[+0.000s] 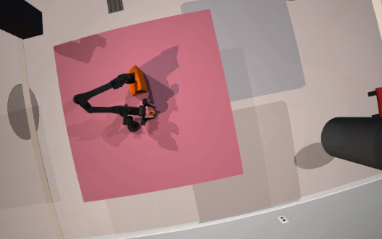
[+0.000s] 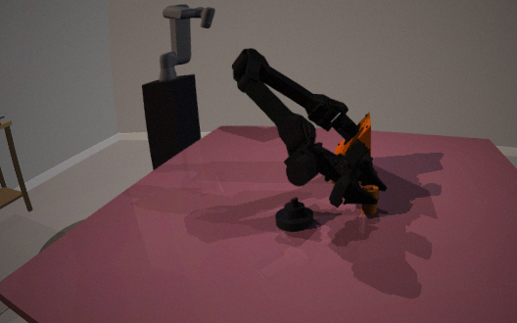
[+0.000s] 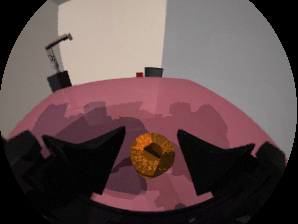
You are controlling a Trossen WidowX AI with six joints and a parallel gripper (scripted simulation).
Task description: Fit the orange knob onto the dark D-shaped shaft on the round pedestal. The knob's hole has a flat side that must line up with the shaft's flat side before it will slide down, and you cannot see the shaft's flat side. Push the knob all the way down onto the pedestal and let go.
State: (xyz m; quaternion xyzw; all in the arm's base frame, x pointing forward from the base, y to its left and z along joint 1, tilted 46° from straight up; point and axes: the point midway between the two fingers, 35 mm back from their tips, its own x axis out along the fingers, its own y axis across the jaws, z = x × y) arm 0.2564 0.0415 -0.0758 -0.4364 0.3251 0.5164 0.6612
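Right now my gripper tip is 1 cm past the orange knob, 3 cm to the left of it and 2 cm above it. Round my gripper tip: dark round pedestal: 7 cm ahead, 19 cm to the right, 2 cm below.
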